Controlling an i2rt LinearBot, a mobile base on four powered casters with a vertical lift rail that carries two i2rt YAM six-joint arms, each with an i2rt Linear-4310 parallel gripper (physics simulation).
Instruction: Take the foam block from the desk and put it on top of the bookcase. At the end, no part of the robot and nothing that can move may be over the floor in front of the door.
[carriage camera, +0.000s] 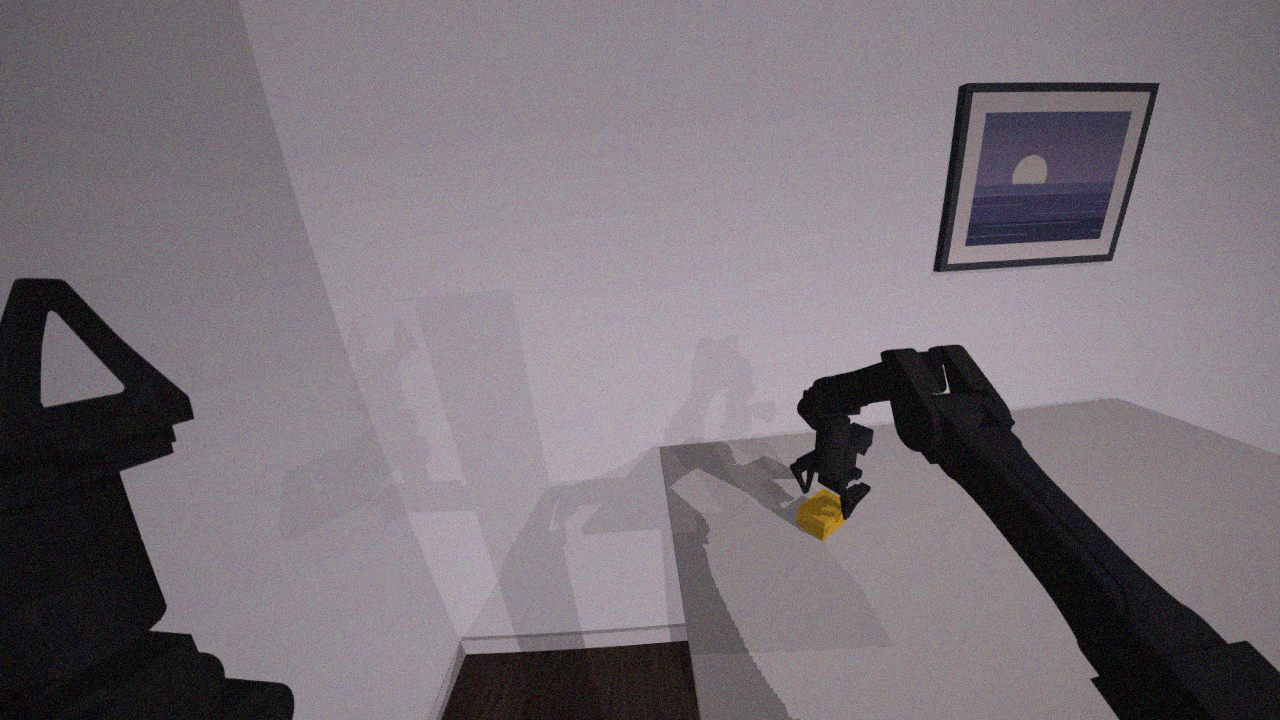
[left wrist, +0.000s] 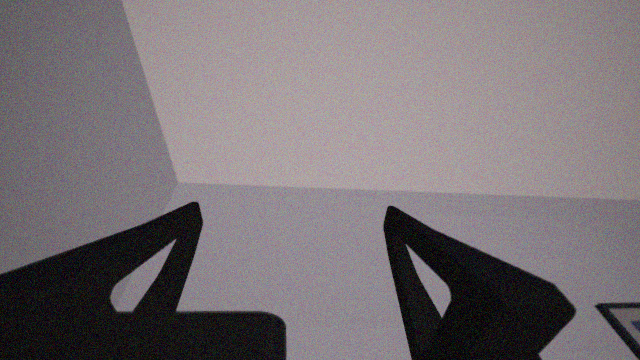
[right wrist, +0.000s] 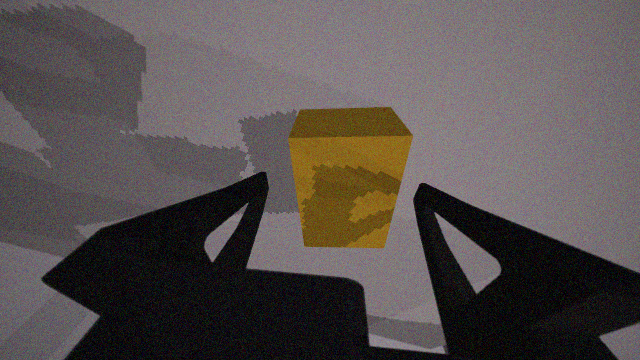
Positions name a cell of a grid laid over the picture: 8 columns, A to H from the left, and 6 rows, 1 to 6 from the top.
my right gripper: carriage camera F5; right wrist E4; not seen in the left wrist view (out of frame)
yellow foam block: carriage camera F5; right wrist E3; not seen in the left wrist view (out of frame)
